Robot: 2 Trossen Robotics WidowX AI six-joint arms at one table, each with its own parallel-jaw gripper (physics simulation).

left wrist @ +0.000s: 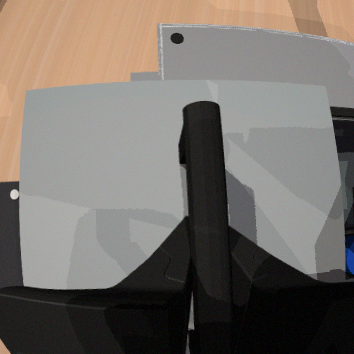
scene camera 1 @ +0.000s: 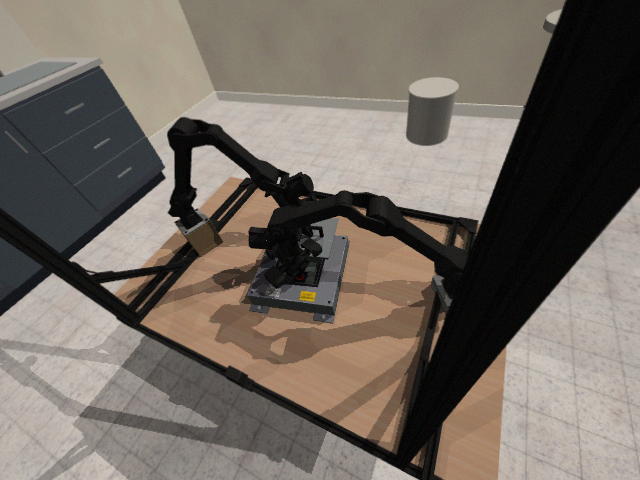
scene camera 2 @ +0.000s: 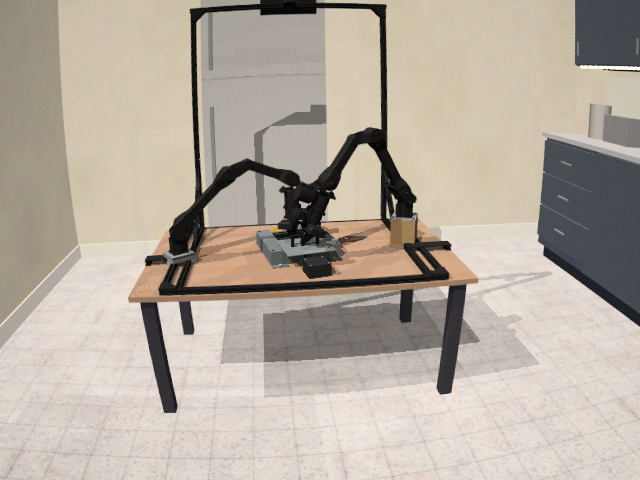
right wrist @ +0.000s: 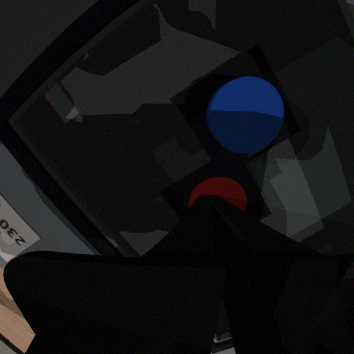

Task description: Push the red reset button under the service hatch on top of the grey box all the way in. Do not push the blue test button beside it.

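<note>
The grey box (scene camera 1: 333, 282) (scene camera 2: 271, 249) lies mid-table. Its light grey service hatch (left wrist: 98, 147) (scene camera 1: 329, 233) is tilted up. My left gripper (left wrist: 199, 223) is shut on the hatch's black handle (left wrist: 203, 154) and holds the hatch open. In the right wrist view the dark recess shows the blue test button (right wrist: 245, 114) and, just below it, the red reset button (right wrist: 221, 187) (scene camera 1: 300, 277). My right gripper (right wrist: 206, 203) (scene camera 1: 295, 272) is shut and empty; its tip rests on the red button and hides its lower half. The blue button is untouched.
A yellow label (scene camera 1: 308, 296) sits on the box's front edge. A tan block (scene camera 1: 205, 236) (scene camera 2: 403, 230) stands at the left arm's base. A small black box (scene camera 2: 316, 267) lies before the grey box. A black frame (scene camera 1: 237, 376) rims the table.
</note>
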